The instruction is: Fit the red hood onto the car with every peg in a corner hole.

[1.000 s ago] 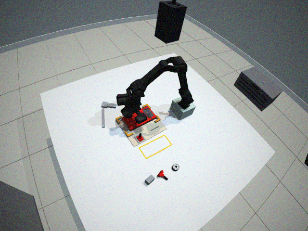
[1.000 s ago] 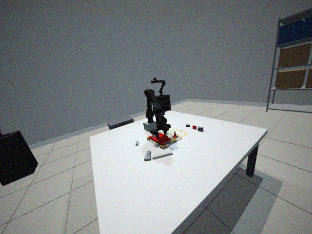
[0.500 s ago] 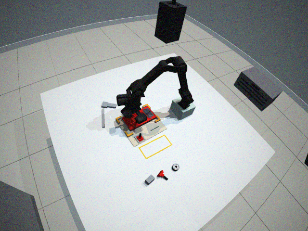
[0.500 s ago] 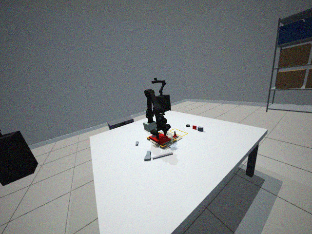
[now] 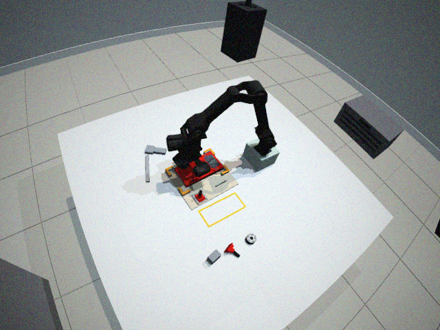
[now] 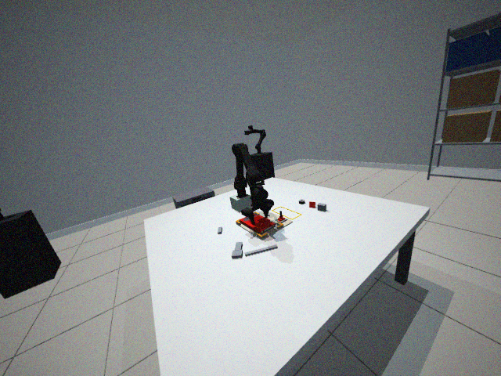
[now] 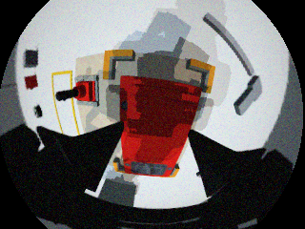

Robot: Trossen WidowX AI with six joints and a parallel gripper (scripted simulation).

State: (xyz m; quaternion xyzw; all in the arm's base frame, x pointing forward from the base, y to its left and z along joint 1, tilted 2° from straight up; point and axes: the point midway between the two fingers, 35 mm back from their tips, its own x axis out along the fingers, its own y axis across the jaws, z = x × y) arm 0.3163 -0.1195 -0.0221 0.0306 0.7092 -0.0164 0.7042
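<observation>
The red hood lies right at my gripper tip. The rest, counted from my gripper tip: grey engine block 10 mm below.
</observation>
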